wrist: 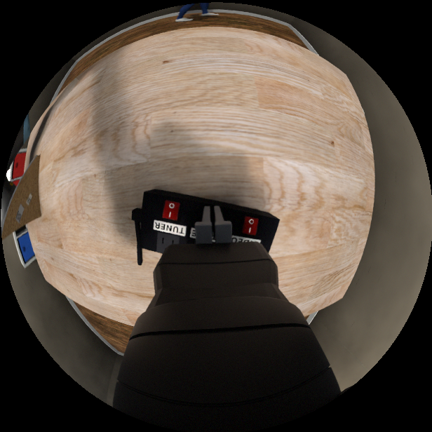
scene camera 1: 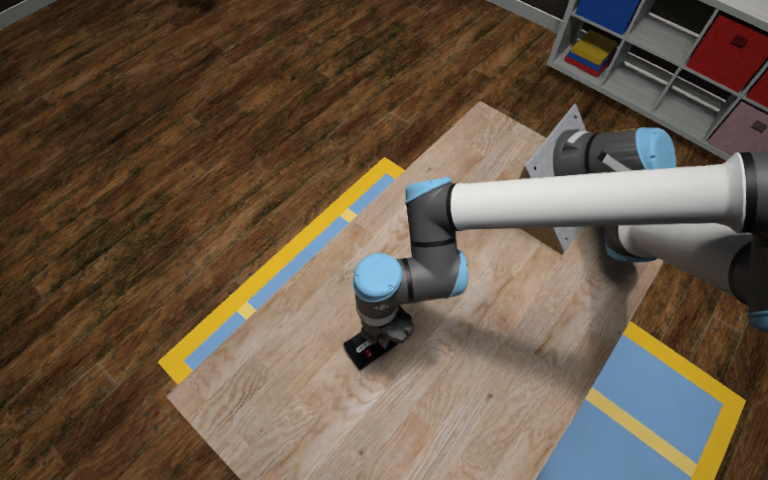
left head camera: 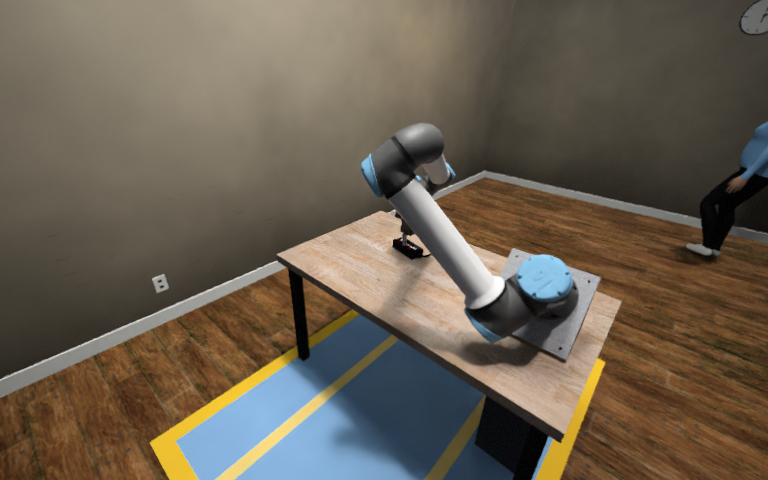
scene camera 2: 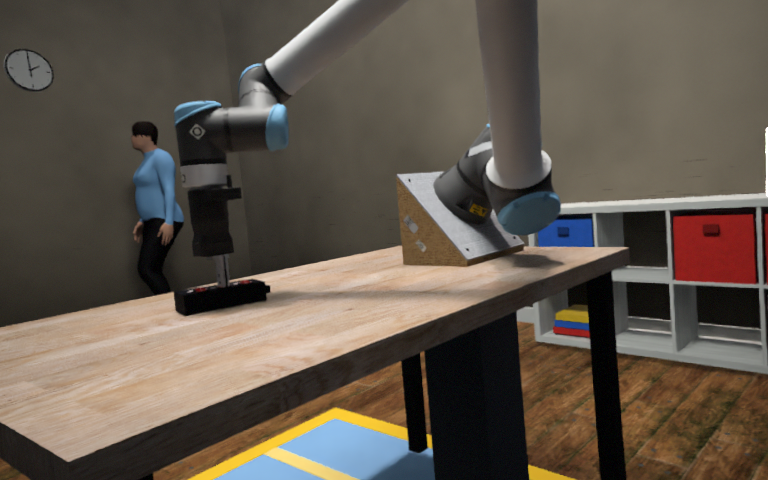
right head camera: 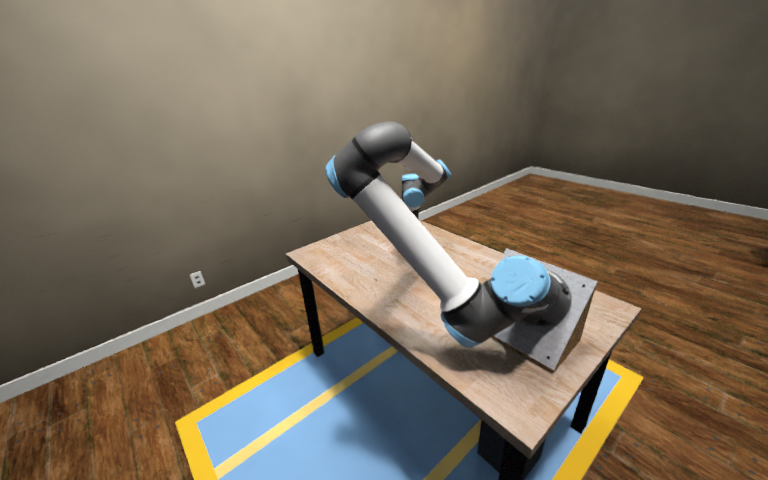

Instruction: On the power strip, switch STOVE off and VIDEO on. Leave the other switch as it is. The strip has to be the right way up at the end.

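Where they show: gripper, fingertip midpoint: [scene camera 1: 384,343] [left head camera: 403,245] [scene camera 2: 224,286]; arm's base at its link origin: [scene camera 1: 570,162] [scene camera 2: 460,200].
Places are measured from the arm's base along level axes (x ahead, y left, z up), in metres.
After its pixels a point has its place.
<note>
The black power strip [left head camera: 416,254] @[x 0.662, y -0.009, z -0.139 m] [scene camera 1: 352,352] @[x 0.823, y -0.041, z -0.122 m] [scene camera 2: 218,300] @[x 0.769, y 0.006, z -0.144 m] [wrist: 189,215] lies on the table with its switch side up. In the wrist view its labels read upside down. The red TUNER switch [wrist: 170,210] is at the left and the red VIDEO switch [wrist: 250,225] at the right, its label partly covered. The middle switch is hidden behind the fingers, and a sliver of its label shows. I cannot tell which way the rockers are tipped. My gripper [scene camera 2: 224,284] @[x 0.750, y -0.003, z -0.119 m] [wrist: 211,215] is shut and empty, pointing down with its fingertips at the middle of the strip's top.
The strip's short cable [wrist: 139,242] comes out at its TUNER end. The arm's slanted base block [scene camera 1: 546,161] @[x 0.107, y -0.034, z 0.056 m] [scene camera 2: 427,232] @[x 0.181, y 0.035, z -0.073 m] stands on the wooden table [left head camera: 351,271] @[x 0.776, y 0.326, z -0.163 m] [scene camera 2: 317,333] @[x 0.774, y 0.363, z -0.163 m]. A shelf unit [scene camera 2: 634,274] stands beyond the table, and a person [left head camera: 756,152] [scene camera 2: 152,181] is near the wall.
</note>
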